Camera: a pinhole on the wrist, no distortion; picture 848 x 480 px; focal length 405.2 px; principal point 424.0 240.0 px. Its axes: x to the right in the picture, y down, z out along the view. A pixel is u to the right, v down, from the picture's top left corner.
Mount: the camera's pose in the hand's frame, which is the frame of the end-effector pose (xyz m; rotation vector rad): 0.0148 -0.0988 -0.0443 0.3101 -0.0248 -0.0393
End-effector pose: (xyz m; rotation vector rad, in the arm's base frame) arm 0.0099 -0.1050 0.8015 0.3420 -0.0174 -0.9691
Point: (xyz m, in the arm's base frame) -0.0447 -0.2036 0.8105
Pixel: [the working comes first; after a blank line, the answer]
In the camera's frame: 0.0340 0.0346 0.0819

592 411
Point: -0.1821 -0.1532 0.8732
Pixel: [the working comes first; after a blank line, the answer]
In the camera's frame: -0.0895 -0.0119 0.1709

212 212
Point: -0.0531 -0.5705 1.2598
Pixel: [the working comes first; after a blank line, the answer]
In the camera's frame: 0.2770 0.1423 0.5976

612 336
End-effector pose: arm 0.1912 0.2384 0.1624 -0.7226 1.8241 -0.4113
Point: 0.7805 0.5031 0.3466
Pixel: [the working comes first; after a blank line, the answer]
In the camera's frame: -0.4497 0.1735 0.5231

76 374
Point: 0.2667 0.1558 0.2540
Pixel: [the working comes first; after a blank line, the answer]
In the camera's frame: -0.0416 -0.0153 0.0860

228 168
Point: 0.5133 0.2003 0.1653
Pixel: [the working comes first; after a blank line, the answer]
In the camera's frame: -0.0608 0.0810 0.3330

350 339
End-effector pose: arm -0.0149 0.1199 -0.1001 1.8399 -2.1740 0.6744
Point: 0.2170 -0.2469 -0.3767
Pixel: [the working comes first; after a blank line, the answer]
In the camera's frame: 0.1510 0.0476 0.4949

548 279
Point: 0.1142 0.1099 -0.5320
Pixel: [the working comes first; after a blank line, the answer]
In the camera's frame: -0.2176 0.1848 0.4094

209 423
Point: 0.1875 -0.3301 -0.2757
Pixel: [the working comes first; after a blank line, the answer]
In the camera's frame: 0.2733 0.0345 0.4416

675 272
